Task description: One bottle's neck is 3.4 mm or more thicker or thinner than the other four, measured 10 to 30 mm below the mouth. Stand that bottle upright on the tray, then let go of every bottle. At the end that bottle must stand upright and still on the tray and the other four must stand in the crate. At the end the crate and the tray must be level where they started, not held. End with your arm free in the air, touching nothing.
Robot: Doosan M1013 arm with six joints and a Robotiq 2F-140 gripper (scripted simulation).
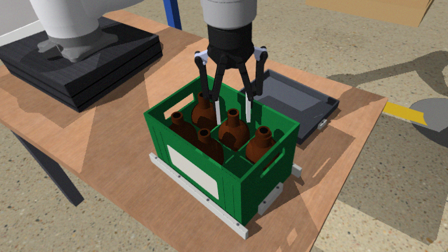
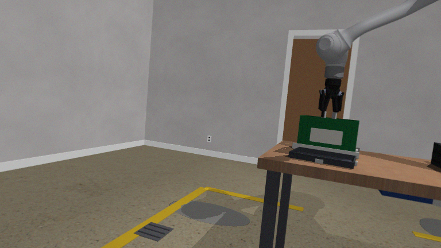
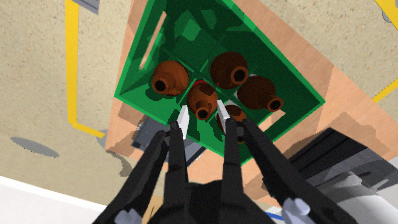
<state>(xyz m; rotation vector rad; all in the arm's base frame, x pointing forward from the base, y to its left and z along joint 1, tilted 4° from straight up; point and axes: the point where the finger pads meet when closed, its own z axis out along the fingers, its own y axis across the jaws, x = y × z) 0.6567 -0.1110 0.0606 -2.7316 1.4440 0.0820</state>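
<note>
The crate is 1 cm behind my hand, 4 cm to the right of it and 9 cm below it. Also, from my hand: grey tray (2 cm ahead, 24 cm to the left, 16 cm below).
</note>
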